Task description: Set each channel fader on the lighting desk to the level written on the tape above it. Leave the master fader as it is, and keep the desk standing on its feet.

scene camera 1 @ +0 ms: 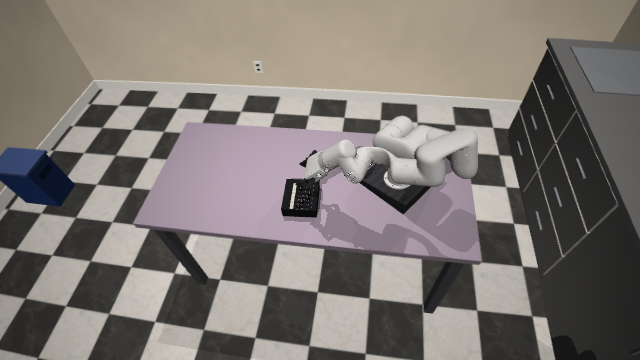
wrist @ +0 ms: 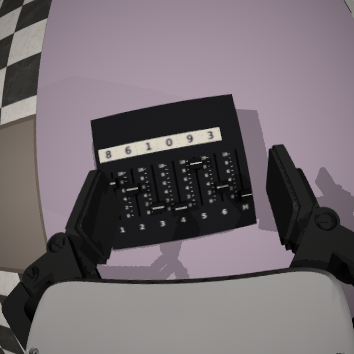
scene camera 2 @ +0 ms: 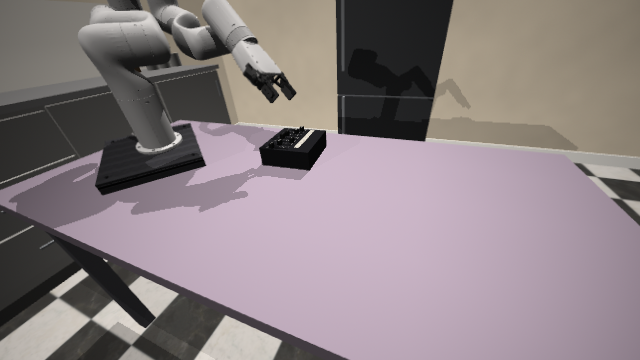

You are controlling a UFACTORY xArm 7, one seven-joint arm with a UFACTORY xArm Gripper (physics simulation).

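Places are measured from the arm's base along level axes (x ahead, y left, z up), in millimetres.
Pixels of known places: gripper, fingertip midpoint: (scene camera 1: 300, 175) (wrist: 186, 177) (scene camera 2: 284, 98); arm's base at its link origin: (scene camera 2: 160, 143).
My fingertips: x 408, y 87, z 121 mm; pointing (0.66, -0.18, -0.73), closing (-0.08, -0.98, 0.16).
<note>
Ahead of a thing's pixels: the offset from my fingertips to its top centre. Level surfaces: height alone.
The black lighting desk {dy +8, dx +9, dz -104 mm} (scene camera 1: 287, 202) (scene camera 2: 285, 159) (wrist: 165, 117) stands upright on the table. Its tape {dy +16, dx +40, dz -117 mm} (wrist: 159, 145) reads 8, 6, 1, 0, 9, 3. Fader 1 {dy +72, dx +9, dz -104 mm} (wrist: 113, 183), partly hidden by a finger, sits high. Fader 2 {dy +50, dx +0, dz -104 mm} (wrist: 132, 189) is a little above mid-slot. Fader 3 {dy +29, dx -23, dz -104 mm} (wrist: 158, 207) is near the bottom and fader 4 {dy +7, dx -28, dz -104 mm} (wrist: 181, 207) at the bottom. Fader 5 {dy -16, dx +12, dz -104 mm} (wrist: 195, 163) is near the top, fader 6 {dy -37, dx -16, dz -104 mm} (wrist: 222, 186) about a third up. The master fader {dy -61, dx -29, dz -104 mm} (wrist: 246, 194) is low. My gripper (scene camera 2: 282, 95) (wrist: 186, 177) is open and empty, above the desk and clear of it.
The lilac table {dz -173 mm} (scene camera 1: 225, 165) (scene camera 2: 425, 225) (wrist: 140, 50) bears the arm's black base plate (scene camera 1: 405, 202) (scene camera 2: 150, 175), to the right of the desk in scene camera 1. Dark drawer cabinets (scene camera 1: 560, 150) stand beyond the table's right end. A blue bin (scene camera 1: 40, 175) is at the far left.
</note>
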